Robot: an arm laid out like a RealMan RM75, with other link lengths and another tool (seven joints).
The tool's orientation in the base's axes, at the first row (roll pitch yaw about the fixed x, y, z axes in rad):
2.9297 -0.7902 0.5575
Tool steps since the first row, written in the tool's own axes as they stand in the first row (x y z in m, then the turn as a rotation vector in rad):
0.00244 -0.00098 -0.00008 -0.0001 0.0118 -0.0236
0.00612 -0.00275 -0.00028 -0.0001 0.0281 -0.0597
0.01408 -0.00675 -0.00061 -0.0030 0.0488 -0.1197
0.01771 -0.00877 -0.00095 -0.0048 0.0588 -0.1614
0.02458 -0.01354 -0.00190 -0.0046 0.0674 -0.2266
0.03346 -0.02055 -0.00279 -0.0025 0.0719 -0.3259
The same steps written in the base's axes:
0.00102 0.00178 0.00164 -0.0120 -0.0152 0.0179
0.00238 0.00472 0.00413 -0.0309 -0.0369 0.0452
0.00534 0.01126 0.00942 -0.0666 -0.0681 0.0874
0.00649 0.01438 0.01194 -0.0930 -0.0857 0.1163
0.00806 0.02110 0.01677 -0.1352 -0.1058 0.1626
0.01000 0.03060 0.02265 -0.2018 -0.1279 0.2331

